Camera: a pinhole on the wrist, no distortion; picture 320 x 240 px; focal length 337.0 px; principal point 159.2 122.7 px. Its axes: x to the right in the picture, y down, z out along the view. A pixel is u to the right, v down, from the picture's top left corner.
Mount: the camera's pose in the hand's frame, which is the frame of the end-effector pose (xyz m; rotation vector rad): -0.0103 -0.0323 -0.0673 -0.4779 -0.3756 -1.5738
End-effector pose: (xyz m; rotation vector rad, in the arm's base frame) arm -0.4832 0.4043 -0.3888 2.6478 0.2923 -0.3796
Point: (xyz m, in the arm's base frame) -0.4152 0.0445 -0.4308
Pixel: 16.2 124.7
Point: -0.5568 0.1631 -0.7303
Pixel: 287.3 110.8
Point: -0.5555 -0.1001 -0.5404
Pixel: 96.8 48.1
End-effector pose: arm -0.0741 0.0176 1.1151 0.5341 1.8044 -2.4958
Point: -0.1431 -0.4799 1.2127
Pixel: 295.4 73.5
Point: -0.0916 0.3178 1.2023
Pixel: behind the camera
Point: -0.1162 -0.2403 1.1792
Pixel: 299.9 84.4
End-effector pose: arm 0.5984 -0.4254 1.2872 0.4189 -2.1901 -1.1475
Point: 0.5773 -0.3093 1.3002
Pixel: 128.6 39.0
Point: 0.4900 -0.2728 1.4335
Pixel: 13.7 175.6
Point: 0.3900 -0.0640 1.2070
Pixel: 225.0 60.2
